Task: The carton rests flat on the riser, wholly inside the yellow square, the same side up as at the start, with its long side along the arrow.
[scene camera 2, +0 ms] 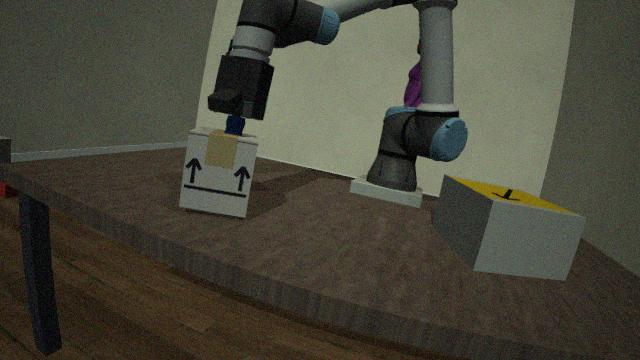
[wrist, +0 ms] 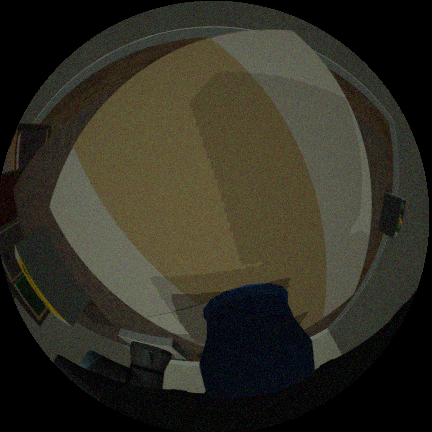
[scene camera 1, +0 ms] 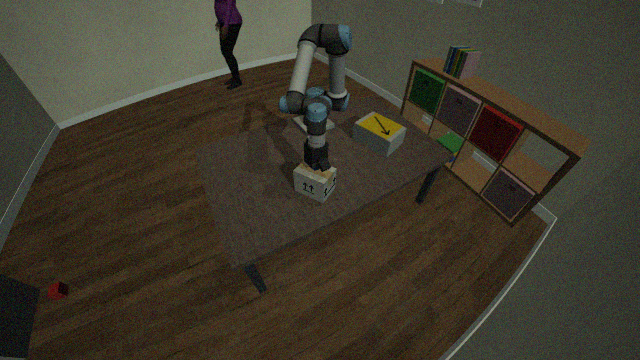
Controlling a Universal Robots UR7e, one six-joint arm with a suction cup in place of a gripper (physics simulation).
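Note:
The white carton (scene camera 1: 314, 185) (scene camera 2: 216, 178) (wrist: 210, 165), with tan tape and black up arrows, is upright but slightly tilted. In the scene camera 2 view its underside appears just off the table, though the gap is hard to see. My blue suction cup (scene camera 2: 235, 125) (wrist: 247, 300) presses on its taped top, off-centre, and holds it; in the scene camera 1 view the wrist hides the cup. The grey riser (scene camera 1: 371, 140) (scene camera 2: 529, 240) (wrist: 50, 280) stands apart from the carton, with the yellow square (scene camera 1: 367, 123) (scene camera 2: 540, 199) and its black arrow (scene camera 1: 382, 126) (scene camera 2: 506, 194) on top.
The arm's base (scene camera 2: 392, 170) stands on a white plate (scene camera 2: 385, 193) at the rear of the brown table (scene camera 1: 250, 210) (scene camera 2: 325, 250), between carton and riser in the scene camera 2 view. A cube shelf (scene camera 1: 530, 107) is beyond the riser. A person (scene camera 1: 229, 40) stands behind the table.

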